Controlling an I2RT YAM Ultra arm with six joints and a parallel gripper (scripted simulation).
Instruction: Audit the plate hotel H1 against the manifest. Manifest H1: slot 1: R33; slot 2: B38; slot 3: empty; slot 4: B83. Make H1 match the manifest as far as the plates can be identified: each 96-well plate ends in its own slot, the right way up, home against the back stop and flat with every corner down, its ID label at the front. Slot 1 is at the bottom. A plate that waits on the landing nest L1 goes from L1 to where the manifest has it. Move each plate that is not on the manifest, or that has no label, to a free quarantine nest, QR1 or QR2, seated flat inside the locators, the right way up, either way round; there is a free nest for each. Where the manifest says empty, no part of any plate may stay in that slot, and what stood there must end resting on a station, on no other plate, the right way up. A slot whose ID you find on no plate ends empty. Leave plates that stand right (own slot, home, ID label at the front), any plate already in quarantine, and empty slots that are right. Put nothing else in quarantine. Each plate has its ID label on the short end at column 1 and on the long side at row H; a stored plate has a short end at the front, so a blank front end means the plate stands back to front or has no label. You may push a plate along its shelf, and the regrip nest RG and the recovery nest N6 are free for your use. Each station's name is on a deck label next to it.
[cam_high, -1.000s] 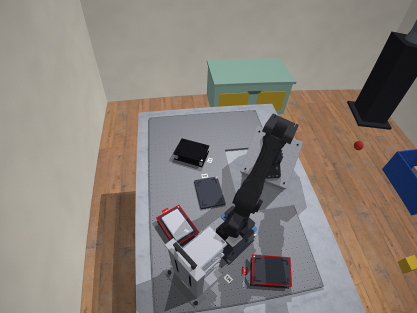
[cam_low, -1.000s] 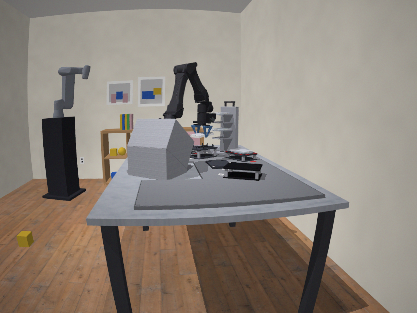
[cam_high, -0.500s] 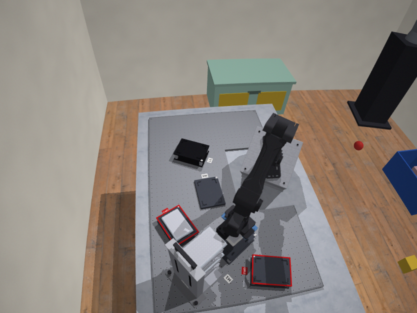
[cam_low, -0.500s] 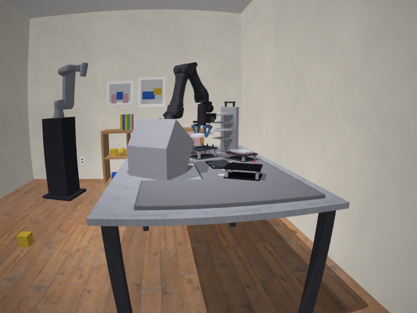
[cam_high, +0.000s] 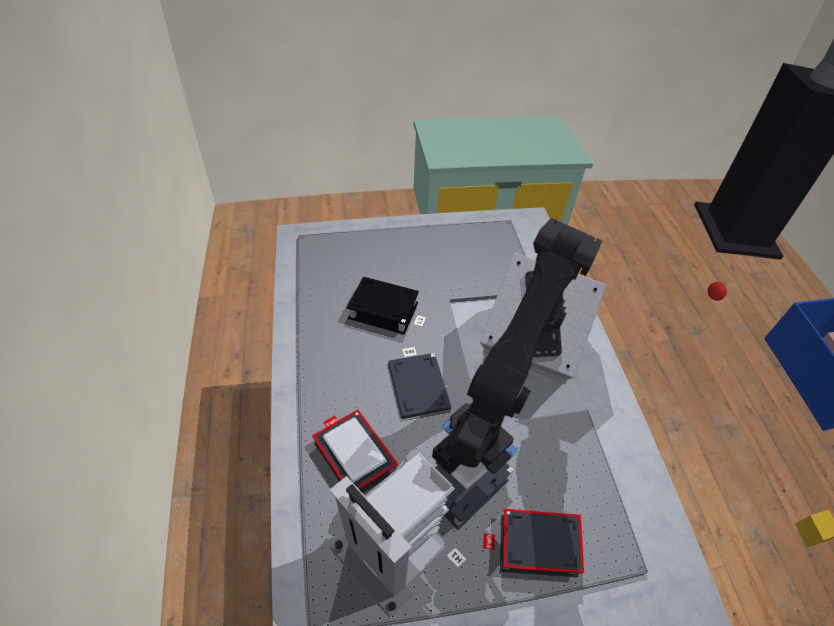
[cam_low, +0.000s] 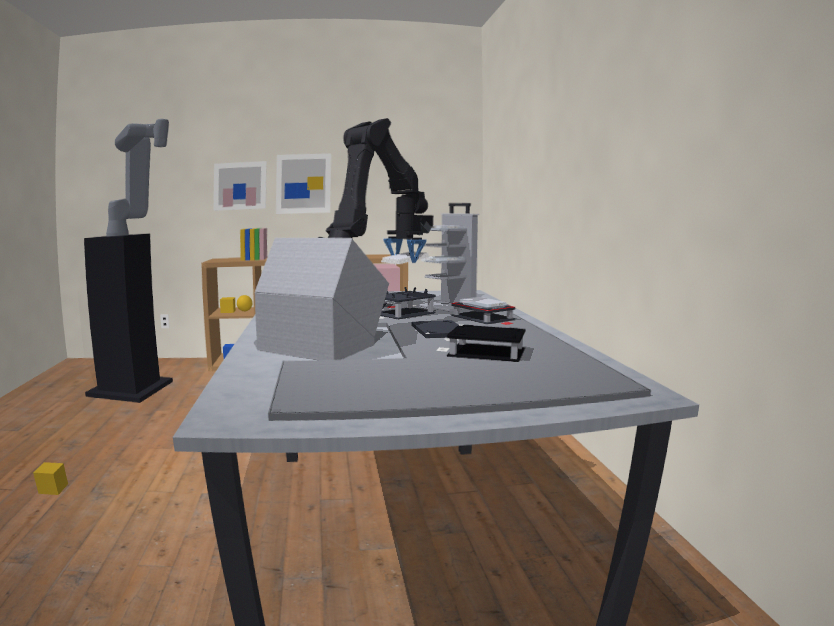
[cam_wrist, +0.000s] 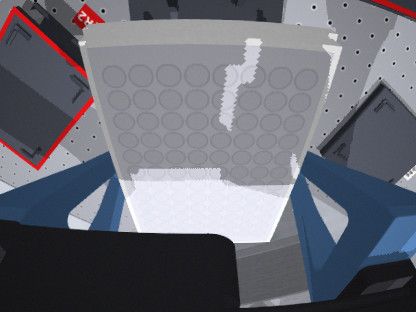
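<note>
The quarantine nest QR2 is 16 cm behind my hand, 14 cm below it and 13 cm to the left of it. Round my hand: RG label (17 cm below, 8 cm to the right, 7 cm behind); then regrip nest RG (12 cm below); then white 96-well plate (1 cm above).
</note>
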